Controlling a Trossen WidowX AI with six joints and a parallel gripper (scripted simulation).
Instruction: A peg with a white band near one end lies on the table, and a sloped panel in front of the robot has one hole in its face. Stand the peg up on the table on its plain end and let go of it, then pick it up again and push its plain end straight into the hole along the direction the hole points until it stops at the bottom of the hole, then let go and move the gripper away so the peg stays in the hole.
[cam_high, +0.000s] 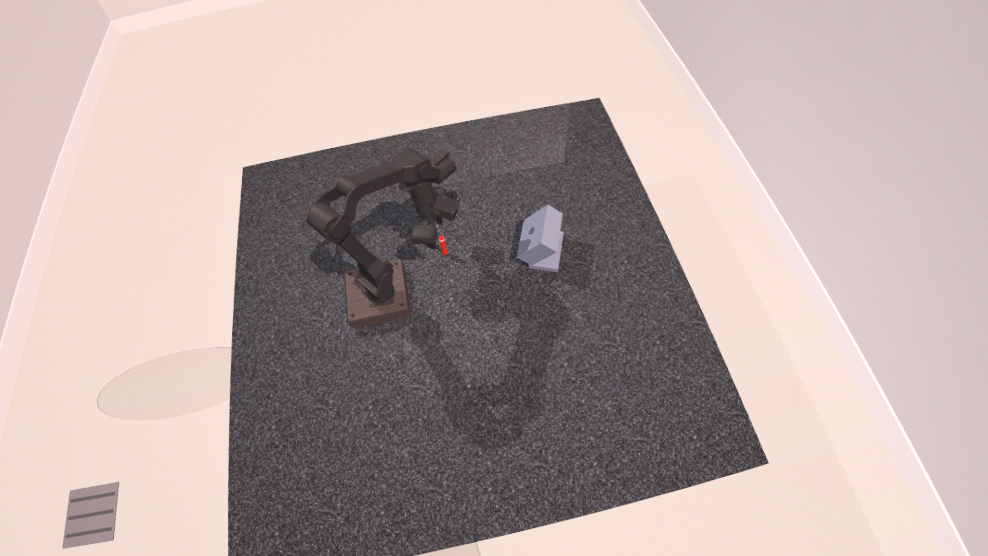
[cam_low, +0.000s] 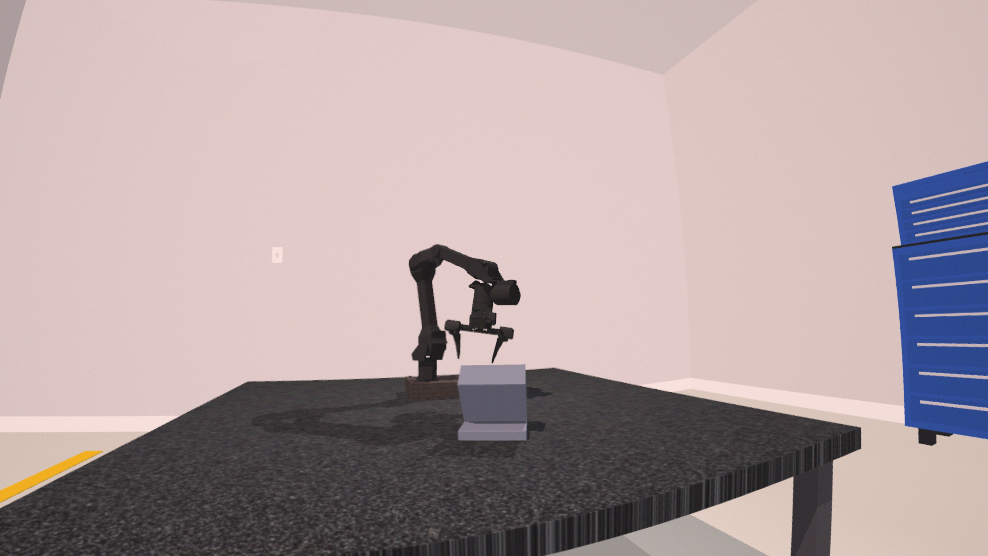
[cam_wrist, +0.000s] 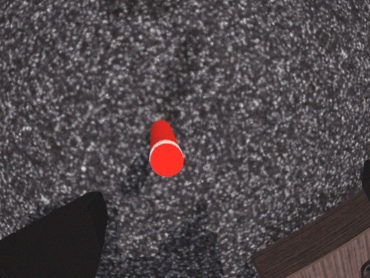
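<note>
Now: the red peg 6 cm below my gripper tip, 2 cm to the left of it and 1 cm ahead of it. Also, from my gripper tip: grey sloped panel (28 cm ahead, 4 cm below, 2 cm to the right).
</note>
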